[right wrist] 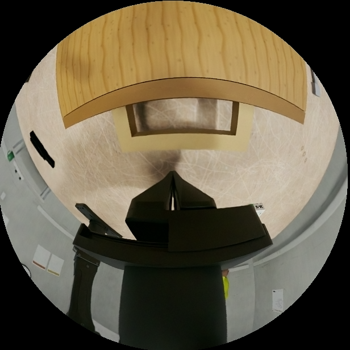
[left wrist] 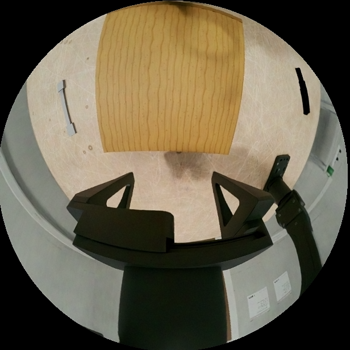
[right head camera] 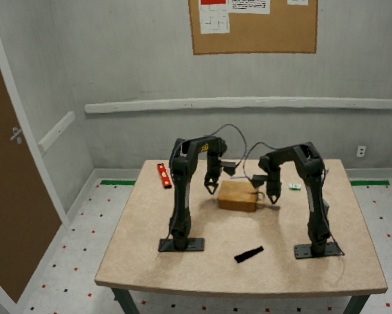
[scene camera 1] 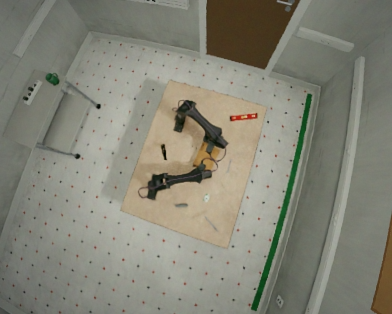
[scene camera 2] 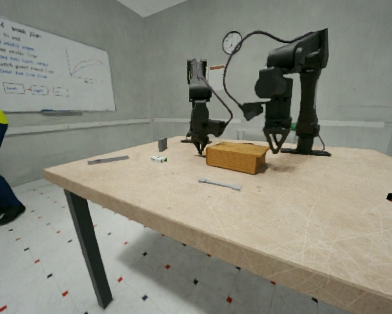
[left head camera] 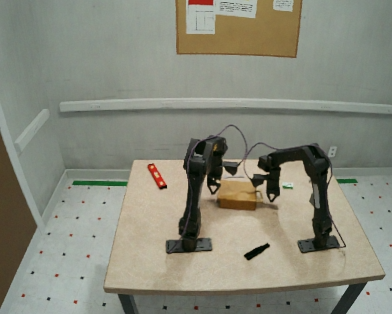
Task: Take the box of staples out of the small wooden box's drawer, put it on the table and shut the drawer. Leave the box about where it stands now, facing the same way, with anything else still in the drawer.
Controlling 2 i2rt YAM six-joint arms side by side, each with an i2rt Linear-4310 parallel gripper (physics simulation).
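Frame: origin at the left arm's base, x left, y ahead, z down, level; centimetres.
Where they show: left gripper, fingertip midpoint: (right head camera: 213, 188) (scene camera 2: 276, 149) (left head camera: 213, 188); right gripper, fingertip midpoint: (right head camera: 273, 204) (scene camera 2: 200, 154) (left head camera: 271, 202); left arm's base, origin of the base link: (right head camera: 181, 245) (scene camera 1: 180, 120) (scene camera 2: 303, 152) (left head camera: 189, 246); right arm's base, origin of the base link: (right head camera: 316, 250) (left head camera: 318, 244).
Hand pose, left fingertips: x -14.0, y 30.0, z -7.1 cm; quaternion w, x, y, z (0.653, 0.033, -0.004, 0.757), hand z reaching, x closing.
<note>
Things, the pixels of their top centre, and the offset from my left fingertips.
- small wooden box, middle of its top: (scene camera 2: 239, 147) (right head camera: 237, 190) (left head camera: 237, 190) (scene camera 1: 206, 156) dx -11.8, dy -1.7, dz +0.6 cm
- red level, middle of its top: (left head camera: 156, 175) (scene camera 1: 243, 117) dx +28.5, dy +20.8, dz +5.8 cm
- black tool, middle of its top: (right head camera: 249, 253) (left head camera: 258, 249) dx -15.3, dy -36.2, dz +5.9 cm
- grey wrench-like bar, middle of its top: (scene camera 2: 219, 182) dx -13.9, dy +17.4, dz +6.4 cm
- green-and-white item, middle of its top: (scene camera 2: 158, 157) (left head camera: 287, 184) dx -42.3, dy +5.7, dz +5.5 cm
- dark block, middle of its top: (scene camera 2: 162, 138) dx -52.5, dy -11.7, dz +1.1 cm
- grey strip, middle of its top: (scene camera 2: 108, 157) dx -60.9, dy +14.0, dz +5.5 cm
The small wooden box (left head camera: 237, 194) (right head camera: 238, 196) (scene camera 2: 235, 157) (left wrist: 170, 80) (right wrist: 185, 45) stands mid-table. Its drawer front (right wrist: 185, 88) shows in the right wrist view as a strip flush under the top, with a pale handle (right wrist: 185, 143) sticking out; the drawer looks shut. The drawer's inside is hidden, and no box of staples can be made out in it. My left gripper (left head camera: 213, 189) (right head camera: 211, 189) (scene camera 2: 276, 149) (left wrist: 172, 175) is open and empty, off the end opposite the handle. My right gripper (left head camera: 271, 198) (right head camera: 273, 199) (scene camera 2: 200, 152) (right wrist: 172, 175) is shut and empty, just beyond the handle, apart from it.
A red level (left head camera: 157, 176) (scene camera 1: 243, 117) lies back left in the head views. A black tool (left head camera: 257, 251) (right head camera: 249, 254) lies in front. A grey wrench-like bar (scene camera 2: 219, 184) lies behind the box. A green-and-white item (left head camera: 287, 186) (scene camera 2: 159, 159), a dark block (scene camera 2: 162, 144) and a grey strip (scene camera 2: 108, 160) lie beyond the handle end.
</note>
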